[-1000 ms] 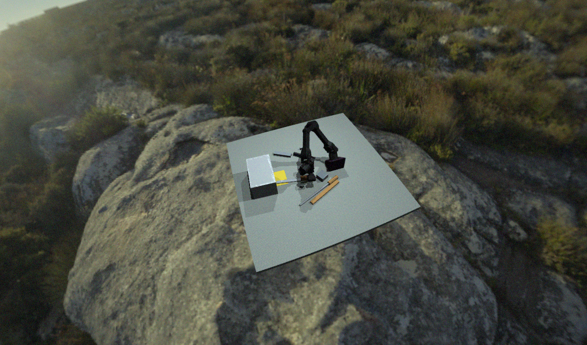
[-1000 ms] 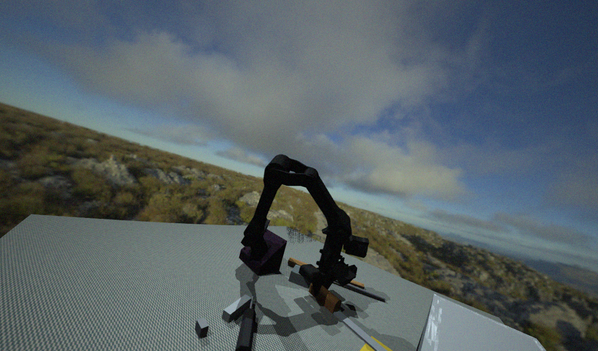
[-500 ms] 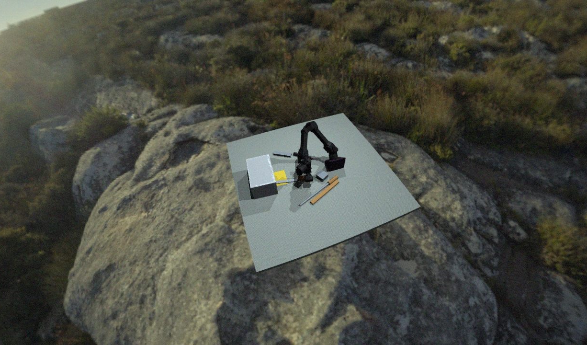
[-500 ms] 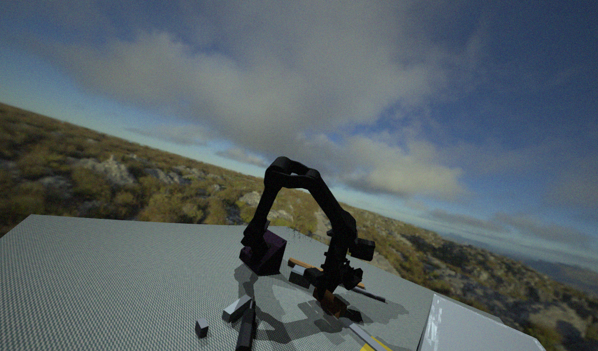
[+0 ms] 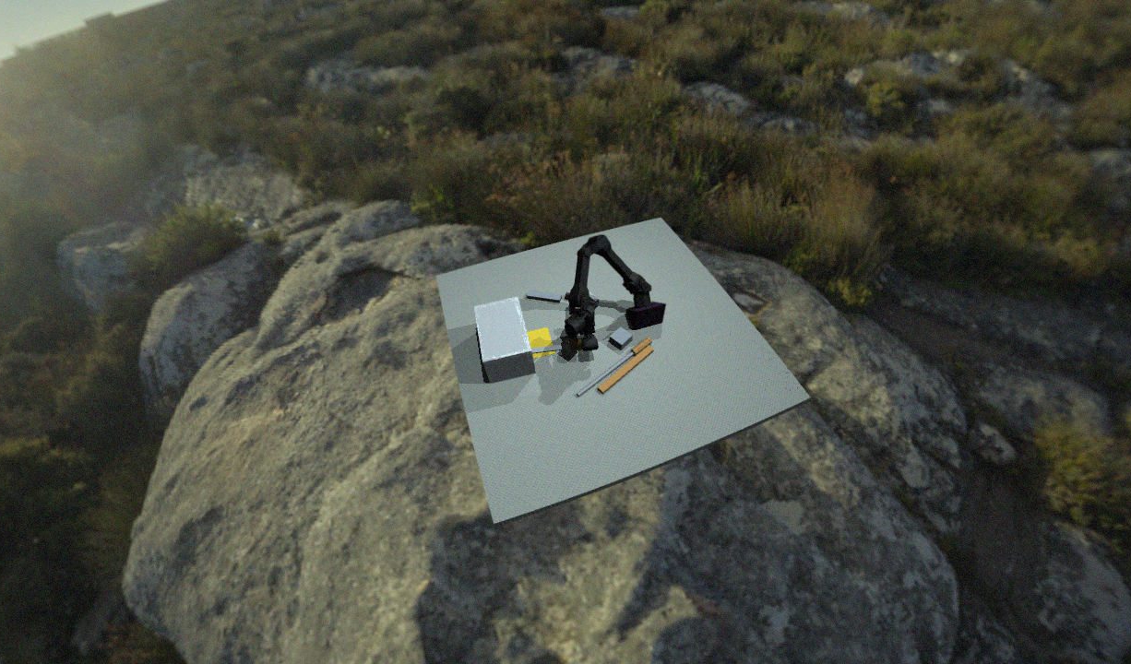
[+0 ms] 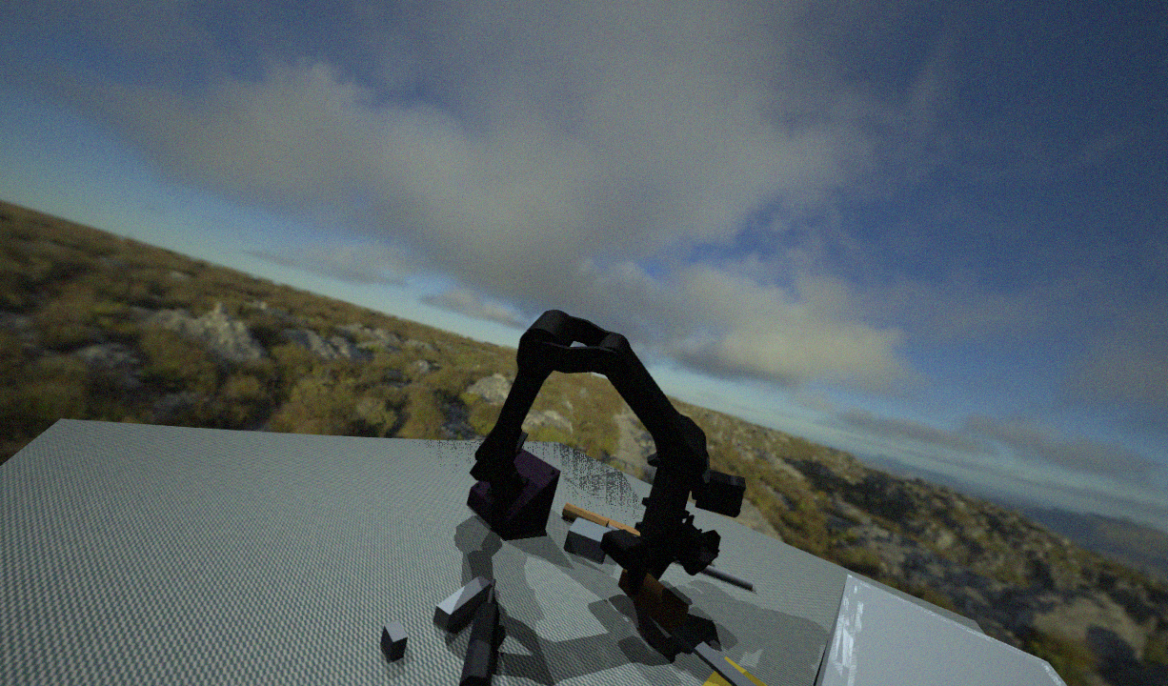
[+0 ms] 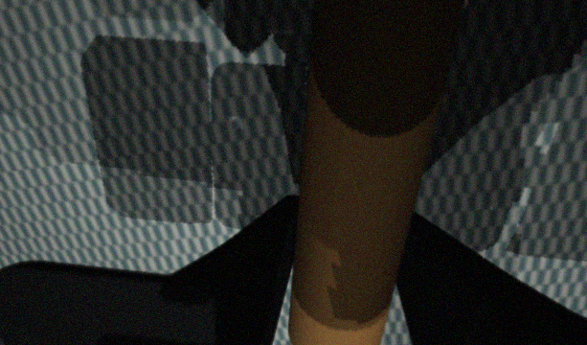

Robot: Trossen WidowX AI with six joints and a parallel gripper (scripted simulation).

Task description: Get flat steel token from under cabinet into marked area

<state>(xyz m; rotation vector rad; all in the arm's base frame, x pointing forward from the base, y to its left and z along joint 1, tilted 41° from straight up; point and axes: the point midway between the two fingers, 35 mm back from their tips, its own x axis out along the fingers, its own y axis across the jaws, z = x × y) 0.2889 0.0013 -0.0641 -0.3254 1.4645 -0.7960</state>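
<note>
Right now the grey block is 140 mm behind my gripper tip, 40 mm to the left of it and 10 mm above it. From my gripper tip the other things lie so: grey bar: 240 mm to the right, 130 mm behind; small grey cube: 330 mm to the right, 120 mm behind; wooden stick: 180 mm to the left, 90 mm behind.
</note>
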